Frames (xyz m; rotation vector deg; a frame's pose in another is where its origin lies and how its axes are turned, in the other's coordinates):
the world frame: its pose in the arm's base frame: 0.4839 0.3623 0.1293 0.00 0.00 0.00
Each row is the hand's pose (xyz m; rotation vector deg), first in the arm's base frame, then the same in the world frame.
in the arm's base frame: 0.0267 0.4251 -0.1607 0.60 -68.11 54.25
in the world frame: -0.4572 0.0628 -0.2900 0.60 -68.11 54.25
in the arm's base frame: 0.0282 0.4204 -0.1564 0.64 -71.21 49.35
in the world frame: -0.4557 0.0581 -0.2857 0.64 -71.21 49.35
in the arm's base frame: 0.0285 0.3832 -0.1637 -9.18 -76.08 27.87
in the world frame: -0.4554 0.0209 -0.2930 -9.18 -76.08 27.87
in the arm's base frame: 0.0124 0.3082 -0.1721 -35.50 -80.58 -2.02
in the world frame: -0.4715 -0.0541 -0.3014 -35.50 -80.58 -2.02
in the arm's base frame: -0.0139 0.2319 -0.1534 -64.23 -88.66 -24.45
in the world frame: -0.4978 -0.1304 -0.2827 -64.23 -88.66 -24.45
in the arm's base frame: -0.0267 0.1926 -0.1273 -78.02 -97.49 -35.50
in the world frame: -0.5106 -0.1697 -0.2566 -78.02 -97.49 -35.50
